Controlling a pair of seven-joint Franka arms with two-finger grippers.
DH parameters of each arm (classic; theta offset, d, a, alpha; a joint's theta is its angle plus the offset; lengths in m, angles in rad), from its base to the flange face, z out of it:
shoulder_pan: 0 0.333 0 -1.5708
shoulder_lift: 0 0 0 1.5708
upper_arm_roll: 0 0.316 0.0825 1.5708
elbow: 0 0 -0.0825 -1.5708
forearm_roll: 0 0.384 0 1.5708
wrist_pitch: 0 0 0.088 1.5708
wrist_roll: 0 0.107 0 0
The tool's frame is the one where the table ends.
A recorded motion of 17 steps. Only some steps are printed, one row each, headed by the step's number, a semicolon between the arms.
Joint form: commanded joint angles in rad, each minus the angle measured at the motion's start. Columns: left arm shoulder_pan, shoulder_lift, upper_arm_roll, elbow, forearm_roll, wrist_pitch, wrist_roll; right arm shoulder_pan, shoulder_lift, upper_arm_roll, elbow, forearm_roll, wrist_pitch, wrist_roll.
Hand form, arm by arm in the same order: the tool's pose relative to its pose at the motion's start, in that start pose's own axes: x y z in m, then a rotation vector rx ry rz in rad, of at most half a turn. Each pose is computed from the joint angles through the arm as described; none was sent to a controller.
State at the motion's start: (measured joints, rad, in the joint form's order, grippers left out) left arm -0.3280 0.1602 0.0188 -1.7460 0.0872 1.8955 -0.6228; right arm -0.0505 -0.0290 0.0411 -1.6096 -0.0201 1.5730 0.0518
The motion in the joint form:
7: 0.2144 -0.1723 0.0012 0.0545 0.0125 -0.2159 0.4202; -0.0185 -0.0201 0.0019 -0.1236 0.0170 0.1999 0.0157
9: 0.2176 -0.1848 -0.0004 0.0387 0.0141 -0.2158 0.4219; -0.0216 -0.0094 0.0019 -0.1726 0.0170 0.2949 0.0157
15: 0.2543 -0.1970 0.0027 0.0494 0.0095 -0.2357 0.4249; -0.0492 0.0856 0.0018 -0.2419 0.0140 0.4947 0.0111
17: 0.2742 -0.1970 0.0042 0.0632 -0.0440 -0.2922 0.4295; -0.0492 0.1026 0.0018 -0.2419 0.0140 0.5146 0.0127
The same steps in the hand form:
7: 0.0182 -0.1467 -0.0967 0.0150 -0.0043 0.1873; 0.0101 0.0060 0.0300 0.0211 0.0951 0.0328
9: 0.0146 -0.1492 -0.0960 0.0173 -0.0071 0.1879; 0.0187 0.0071 0.0506 0.0233 0.1303 0.0360
15: 0.0180 -0.1720 -0.1042 0.0131 -0.0091 0.1486; 0.0499 0.0220 0.1195 0.0240 0.1656 0.0580
17: 0.0149 -0.1802 -0.1051 -0.0269 -0.0659 0.1270; 0.0546 0.0219 0.1276 0.0250 0.1685 0.0596

